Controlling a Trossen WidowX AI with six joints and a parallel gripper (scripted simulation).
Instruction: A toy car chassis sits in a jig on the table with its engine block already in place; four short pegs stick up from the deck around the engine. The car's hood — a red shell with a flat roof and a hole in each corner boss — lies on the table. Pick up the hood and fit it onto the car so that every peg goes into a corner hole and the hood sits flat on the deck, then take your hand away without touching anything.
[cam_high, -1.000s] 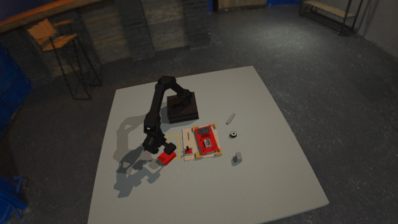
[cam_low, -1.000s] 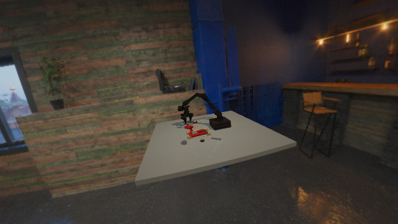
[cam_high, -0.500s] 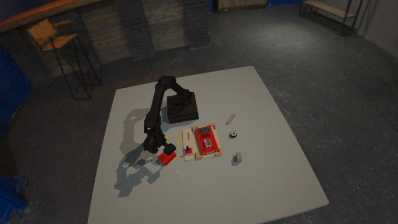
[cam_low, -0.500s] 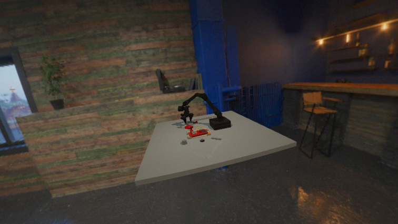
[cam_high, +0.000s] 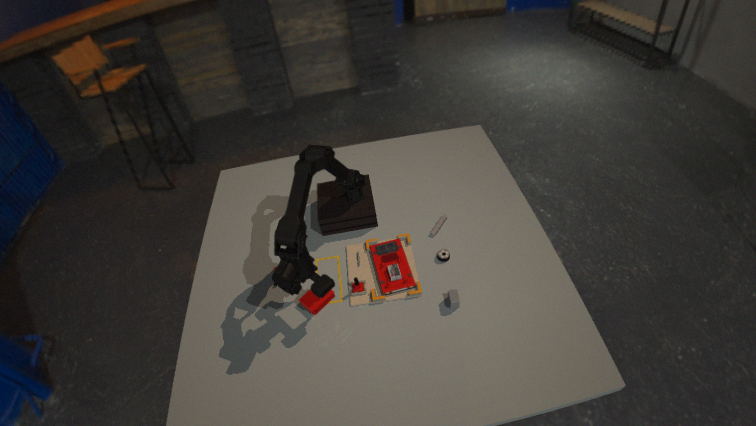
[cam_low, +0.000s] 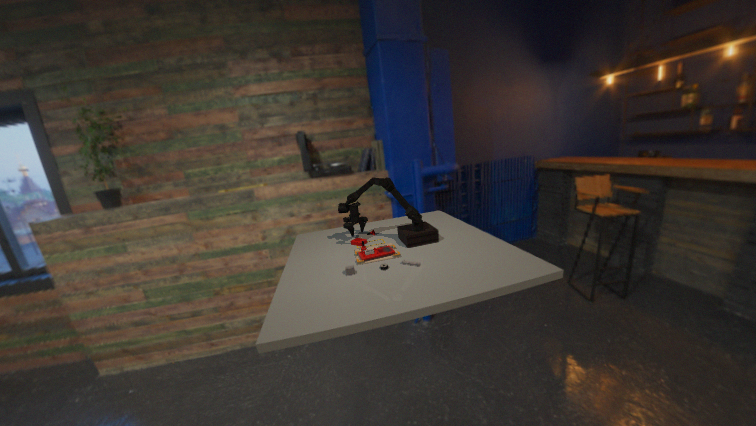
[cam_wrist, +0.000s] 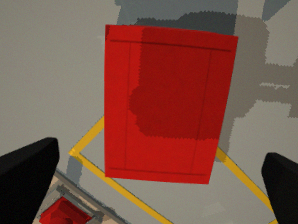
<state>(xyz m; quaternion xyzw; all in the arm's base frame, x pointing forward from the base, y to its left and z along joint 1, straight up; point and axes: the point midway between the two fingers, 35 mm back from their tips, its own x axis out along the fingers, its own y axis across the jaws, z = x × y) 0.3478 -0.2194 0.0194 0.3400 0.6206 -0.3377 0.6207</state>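
Now: the red hood 50 mm below my gripper tip. Round my gripper tip: grey engine block: 270 mm to the left, 40 mm below; then black wheel: 20 mm behind, 440 mm to the left, 60 mm below; then tan jig board: 40 mm behind, 240 mm to the left, 60 mm below.
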